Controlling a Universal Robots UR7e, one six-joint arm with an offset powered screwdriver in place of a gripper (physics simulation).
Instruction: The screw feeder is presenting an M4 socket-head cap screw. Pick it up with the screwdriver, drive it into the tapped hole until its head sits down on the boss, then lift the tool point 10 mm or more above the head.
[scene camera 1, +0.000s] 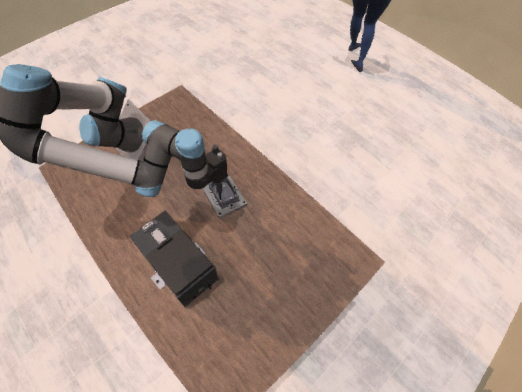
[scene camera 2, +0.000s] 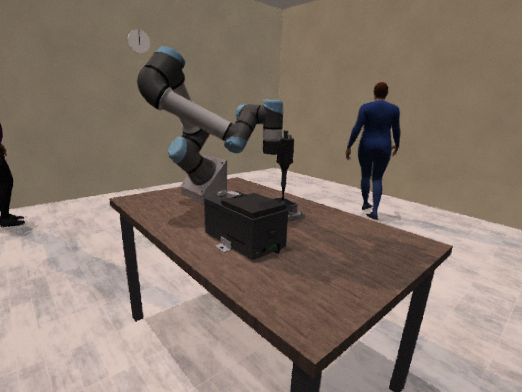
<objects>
One and the same spot on a black screw feeder: (scene camera 2: 254, 233) is (scene camera 1: 181, 300).
</objects>
